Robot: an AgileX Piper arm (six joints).
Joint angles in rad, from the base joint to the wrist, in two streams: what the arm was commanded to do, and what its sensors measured. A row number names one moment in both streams.
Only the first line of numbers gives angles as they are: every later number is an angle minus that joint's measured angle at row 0.
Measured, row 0:
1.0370 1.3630 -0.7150 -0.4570 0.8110 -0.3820
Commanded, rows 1 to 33:
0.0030 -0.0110 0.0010 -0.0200 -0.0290 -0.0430
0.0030 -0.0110 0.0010 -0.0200 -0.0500 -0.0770
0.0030 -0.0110 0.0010 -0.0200 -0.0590 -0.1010
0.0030 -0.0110 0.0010 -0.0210 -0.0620 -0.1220
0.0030 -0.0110 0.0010 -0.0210 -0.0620 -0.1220
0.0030 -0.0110 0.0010 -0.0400 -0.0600 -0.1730
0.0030 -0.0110 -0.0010 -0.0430 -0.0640 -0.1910
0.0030 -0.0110 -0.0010 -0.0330 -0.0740 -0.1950
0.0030 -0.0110 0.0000 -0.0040 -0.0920 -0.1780
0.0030 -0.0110 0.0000 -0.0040 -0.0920 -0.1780
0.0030 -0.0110 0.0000 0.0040 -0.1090 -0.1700
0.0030 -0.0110 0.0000 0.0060 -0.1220 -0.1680
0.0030 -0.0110 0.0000 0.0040 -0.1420 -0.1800
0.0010 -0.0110 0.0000 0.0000 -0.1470 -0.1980
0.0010 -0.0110 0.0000 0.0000 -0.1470 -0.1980
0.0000 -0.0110 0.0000 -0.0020 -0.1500 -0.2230
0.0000 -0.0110 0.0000 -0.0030 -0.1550 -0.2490
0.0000 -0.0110 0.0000 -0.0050 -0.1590 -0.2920
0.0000 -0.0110 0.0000 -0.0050 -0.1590 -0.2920
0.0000 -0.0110 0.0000 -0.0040 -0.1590 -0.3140
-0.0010 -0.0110 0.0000 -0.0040 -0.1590 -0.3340
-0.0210 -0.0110 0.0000 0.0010 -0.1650 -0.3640
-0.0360 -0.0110 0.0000 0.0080 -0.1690 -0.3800
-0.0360 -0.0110 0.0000 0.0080 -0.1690 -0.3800
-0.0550 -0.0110 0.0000 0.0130 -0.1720 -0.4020
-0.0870 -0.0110 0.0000 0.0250 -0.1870 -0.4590
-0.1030 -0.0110 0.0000 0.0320 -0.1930 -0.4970
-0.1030 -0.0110 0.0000 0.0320 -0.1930 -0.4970
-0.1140 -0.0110 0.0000 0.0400 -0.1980 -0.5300
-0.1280 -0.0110 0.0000 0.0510 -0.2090 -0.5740
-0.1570 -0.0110 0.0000 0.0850 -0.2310 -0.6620
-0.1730 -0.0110 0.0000 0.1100 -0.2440 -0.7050
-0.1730 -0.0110 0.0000 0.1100 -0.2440 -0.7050
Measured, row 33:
-0.1350 0.0000 0.0000 0.0700 -0.1880 -0.5780
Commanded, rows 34 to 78:
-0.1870 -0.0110 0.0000 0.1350 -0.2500 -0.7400
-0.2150 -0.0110 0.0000 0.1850 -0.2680 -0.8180
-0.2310 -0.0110 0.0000 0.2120 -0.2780 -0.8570
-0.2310 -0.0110 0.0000 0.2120 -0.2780 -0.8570
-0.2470 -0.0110 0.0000 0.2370 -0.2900 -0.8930
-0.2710 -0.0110 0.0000 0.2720 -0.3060 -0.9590
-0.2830 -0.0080 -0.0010 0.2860 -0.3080 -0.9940
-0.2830 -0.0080 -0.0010 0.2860 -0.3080 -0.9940
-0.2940 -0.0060 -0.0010 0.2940 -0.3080 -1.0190
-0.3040 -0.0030 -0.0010 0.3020 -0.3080 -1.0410
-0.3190 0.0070 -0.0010 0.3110 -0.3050 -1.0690
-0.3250 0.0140 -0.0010 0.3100 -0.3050 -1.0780
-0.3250 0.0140 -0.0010 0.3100 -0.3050 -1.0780
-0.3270 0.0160 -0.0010 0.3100 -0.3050 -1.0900
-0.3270 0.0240 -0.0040 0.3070 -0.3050 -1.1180
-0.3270 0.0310 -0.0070 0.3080 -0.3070 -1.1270
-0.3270 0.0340 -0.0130 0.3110 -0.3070 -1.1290
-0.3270 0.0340 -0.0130 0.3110 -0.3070 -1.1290
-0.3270 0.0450 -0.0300 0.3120 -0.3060 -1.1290
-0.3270 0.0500 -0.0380 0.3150 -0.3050 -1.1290
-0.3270 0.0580 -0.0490 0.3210 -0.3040 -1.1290
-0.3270 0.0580 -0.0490 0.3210 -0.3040 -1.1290
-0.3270 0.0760 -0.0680 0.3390 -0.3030 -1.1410
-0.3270 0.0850 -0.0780 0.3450 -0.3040 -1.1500
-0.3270 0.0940 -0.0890 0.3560 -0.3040 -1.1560
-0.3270 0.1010 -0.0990 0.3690 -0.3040 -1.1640
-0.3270 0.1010 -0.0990 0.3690 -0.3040 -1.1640
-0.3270 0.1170 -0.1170 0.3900 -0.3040 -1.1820
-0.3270 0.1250 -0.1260 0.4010 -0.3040 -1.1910
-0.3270 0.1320 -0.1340 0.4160 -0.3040 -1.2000
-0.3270 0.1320 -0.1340 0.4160 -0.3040 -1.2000
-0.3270 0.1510 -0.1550 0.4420 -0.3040 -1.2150
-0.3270 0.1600 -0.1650 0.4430 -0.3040 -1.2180
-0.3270 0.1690 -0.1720 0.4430 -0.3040 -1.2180
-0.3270 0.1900 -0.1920 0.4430 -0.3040 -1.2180
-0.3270 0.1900 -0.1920 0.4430 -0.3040 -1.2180
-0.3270 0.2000 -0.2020 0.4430 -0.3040 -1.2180
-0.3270 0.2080 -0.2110 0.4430 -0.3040 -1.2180
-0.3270 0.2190 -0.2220 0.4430 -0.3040 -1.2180
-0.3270 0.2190 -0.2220 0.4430 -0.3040 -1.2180
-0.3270 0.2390 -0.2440 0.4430 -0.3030 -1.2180
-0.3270 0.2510 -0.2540 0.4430 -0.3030 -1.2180
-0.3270 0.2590 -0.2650 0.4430 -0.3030 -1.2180
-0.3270 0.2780 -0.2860 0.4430 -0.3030 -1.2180
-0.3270 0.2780 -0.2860 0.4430 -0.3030 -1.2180
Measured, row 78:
-0.3220 0.2600 -0.2510 0.4370 -0.2800 -1.2100
